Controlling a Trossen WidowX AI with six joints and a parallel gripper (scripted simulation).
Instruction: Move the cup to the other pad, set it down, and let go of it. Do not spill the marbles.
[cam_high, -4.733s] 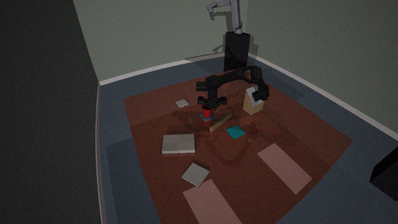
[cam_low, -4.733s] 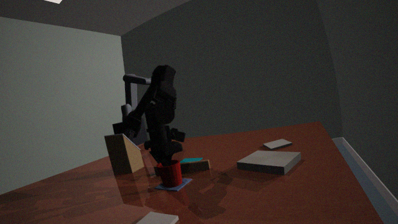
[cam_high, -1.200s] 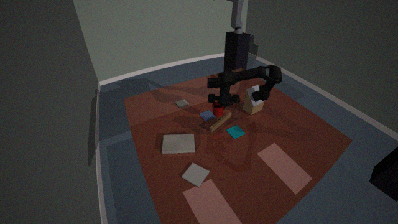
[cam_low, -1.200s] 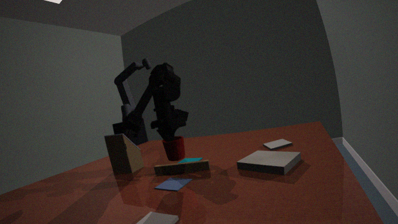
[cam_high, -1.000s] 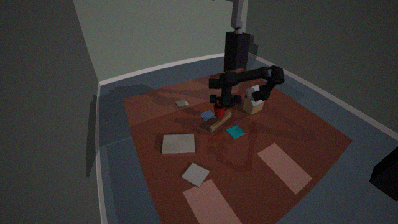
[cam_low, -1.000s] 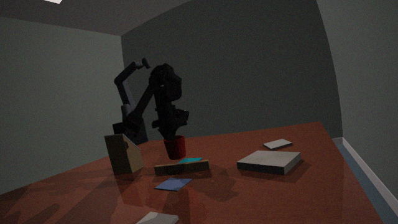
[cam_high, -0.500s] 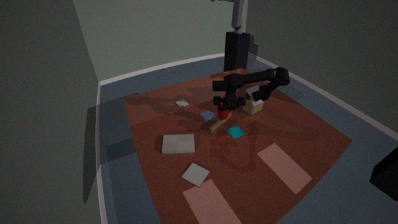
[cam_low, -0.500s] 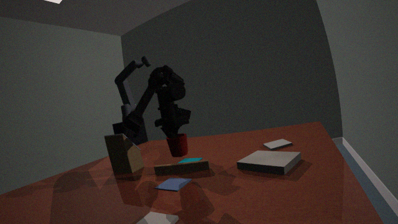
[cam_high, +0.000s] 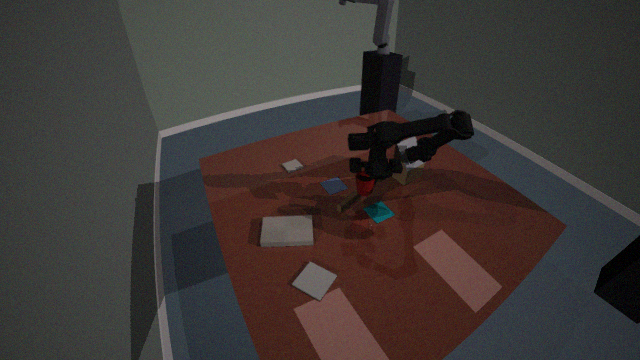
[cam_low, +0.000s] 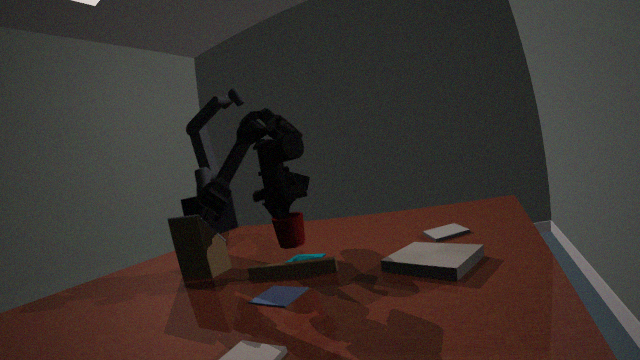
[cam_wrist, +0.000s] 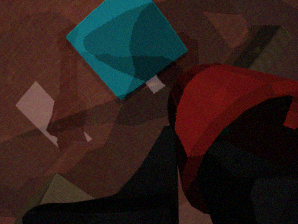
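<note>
The teal pad lies 110 mm below my gripper tip and 60 mm to the left of it. The rest, counted from my gripper tip: wooden bar: 100 mm below, 60 mm to the right, 30 mm ahead; red cup: 20 mm to the right, 20 mm ahead; blue pad: 170 mm to the right, 110 mm below, 60 mm ahead.
</note>
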